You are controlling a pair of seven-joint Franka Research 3 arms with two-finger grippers.
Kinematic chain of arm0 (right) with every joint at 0, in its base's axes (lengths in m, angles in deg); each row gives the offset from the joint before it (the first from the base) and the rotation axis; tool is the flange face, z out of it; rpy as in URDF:
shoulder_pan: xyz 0 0 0.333 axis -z
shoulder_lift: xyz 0 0 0 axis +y
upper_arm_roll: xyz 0 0 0.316 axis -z
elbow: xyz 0.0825 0 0 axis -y
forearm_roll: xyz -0.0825 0 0.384 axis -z
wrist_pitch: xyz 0 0 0 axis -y
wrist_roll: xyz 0.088 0 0 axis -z
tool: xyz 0 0 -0.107 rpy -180 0 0
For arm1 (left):
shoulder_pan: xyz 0 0 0.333 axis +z
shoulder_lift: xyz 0 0 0 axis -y
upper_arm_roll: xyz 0 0 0.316 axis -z
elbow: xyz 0.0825 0 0 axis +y
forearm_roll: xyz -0.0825 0 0.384 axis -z
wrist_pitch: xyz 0 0 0 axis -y
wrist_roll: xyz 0.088 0 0 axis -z
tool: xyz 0 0 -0.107 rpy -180 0 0
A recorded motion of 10 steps. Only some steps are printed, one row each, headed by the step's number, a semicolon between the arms.
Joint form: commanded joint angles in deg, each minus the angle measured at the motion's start. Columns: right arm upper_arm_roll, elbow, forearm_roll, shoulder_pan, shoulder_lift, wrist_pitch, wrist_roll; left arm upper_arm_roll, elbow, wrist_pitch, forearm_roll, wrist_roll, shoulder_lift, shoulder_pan.
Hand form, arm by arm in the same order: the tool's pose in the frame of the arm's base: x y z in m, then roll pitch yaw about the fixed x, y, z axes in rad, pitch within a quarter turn. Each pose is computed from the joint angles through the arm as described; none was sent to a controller.
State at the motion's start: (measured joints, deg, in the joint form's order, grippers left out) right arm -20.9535 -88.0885 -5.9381 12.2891 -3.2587 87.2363 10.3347; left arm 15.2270 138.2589 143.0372 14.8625 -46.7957 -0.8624 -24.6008
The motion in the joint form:
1: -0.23 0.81 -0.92 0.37 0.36 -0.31 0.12; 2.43 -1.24 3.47 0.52 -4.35 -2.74 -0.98
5: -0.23 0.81 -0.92 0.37 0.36 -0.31 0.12; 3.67 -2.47 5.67 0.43 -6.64 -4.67 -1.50
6: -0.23 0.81 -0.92 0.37 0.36 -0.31 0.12; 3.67 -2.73 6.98 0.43 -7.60 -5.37 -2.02
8: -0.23 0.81 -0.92 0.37 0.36 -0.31 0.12; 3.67 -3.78 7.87 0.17 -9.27 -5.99 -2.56
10: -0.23 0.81 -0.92 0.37 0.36 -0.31 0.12; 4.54 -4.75 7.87 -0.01 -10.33 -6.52 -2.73
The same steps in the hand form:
1: 0.5255 0.0982 0.6682 -3.0348 -0.0223 -0.0261; 0.3723 -0.3453 0.3024 2.9583 0.0944 0.3476
5: 0.5255 0.0982 0.6682 -3.0348 -0.0223 -0.0261; 0.3695 -0.3626 0.2987 2.9362 0.0934 0.3606
6: 0.5255 0.0982 0.6682 -3.0348 -0.0223 -0.0261; 0.3690 -0.3676 0.2967 2.9243 0.0902 0.3714
8: 0.5255 0.0982 0.6682 -3.0348 -0.0223 -0.0261; 0.3710 -0.3758 0.3004 2.9064 0.0856 0.3889
10: 0.5255 0.0982 0.6682 -3.0348 -0.0223 -0.0261; 0.3679 -0.3864 0.3030 2.8986 0.0894 0.3864

